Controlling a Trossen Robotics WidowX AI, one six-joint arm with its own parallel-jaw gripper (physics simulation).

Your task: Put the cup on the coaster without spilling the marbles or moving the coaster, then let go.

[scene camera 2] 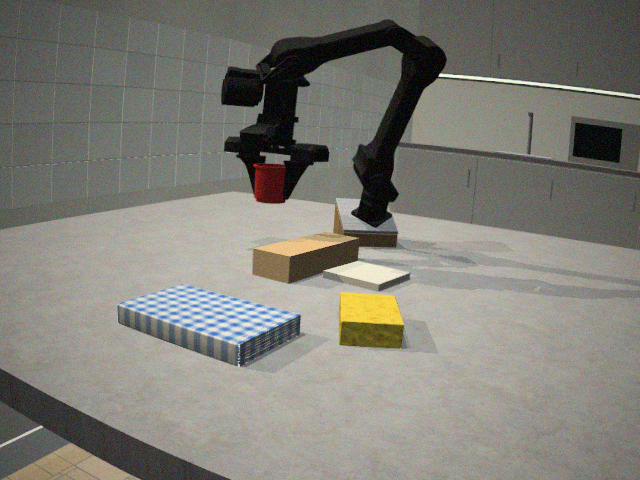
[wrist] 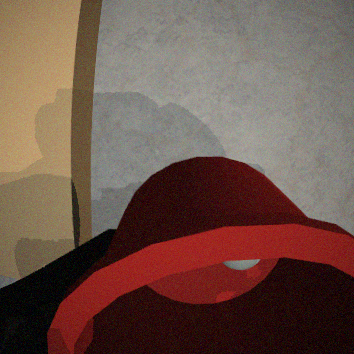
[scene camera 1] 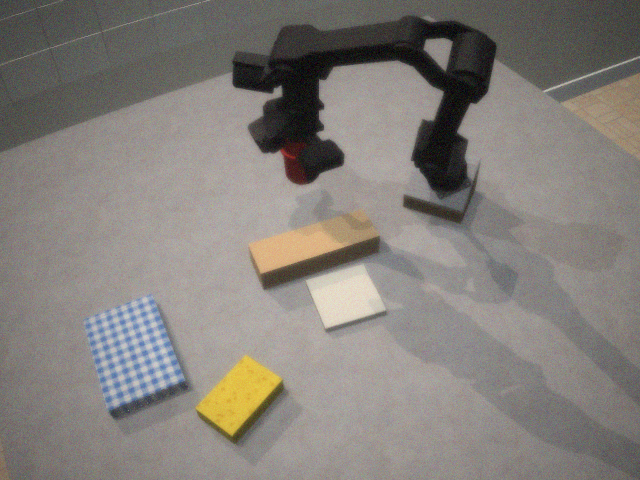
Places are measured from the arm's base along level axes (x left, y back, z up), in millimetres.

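Where they show: gripper, fingertip midpoint: (scene camera 2: 270,197) (scene camera 1: 302,171); arm's base, origin of the base link: (scene camera 2: 371,214) (scene camera 1: 448,178).
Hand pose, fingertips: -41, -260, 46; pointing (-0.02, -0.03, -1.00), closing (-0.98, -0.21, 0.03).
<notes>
Each offset is from my fingertips to the top centre of the thing, as dx, dy, dz.
The red cup {+1, +0, +57} (scene camera 1: 295,167) (scene camera 2: 269,183) (wrist: 210,195) is held upright in the air, well above the table and behind the wooden block. My gripper (scene camera 2: 269,192) is shut on the cup, one finger on each side of it. In the wrist view a pale marble {-9, -5, +16} (wrist: 242,263) shows inside the cup under its near rim; the rest of the inside is dark or hidden. The coaster {+209, +13, -92} (scene camera 1: 346,297) (scene camera 2: 368,274) is a flat, cream-white square. It lies on the table in front of the block, apart from the cup and the gripper.
A long wooden block {+105, -10, -61} (scene camera 1: 314,249) (scene camera 2: 305,254) (wrist: 37,100) lies between the cup's side and the coaster, close to the coaster. A yellow sponge {+349, -183, -74} (scene camera 1: 240,396) (scene camera 2: 370,319) and a blue checked cloth {+228, -332, -79} (scene camera 1: 134,353) (scene camera 2: 206,320) lie nearer the front. The arm's base stands behind.
</notes>
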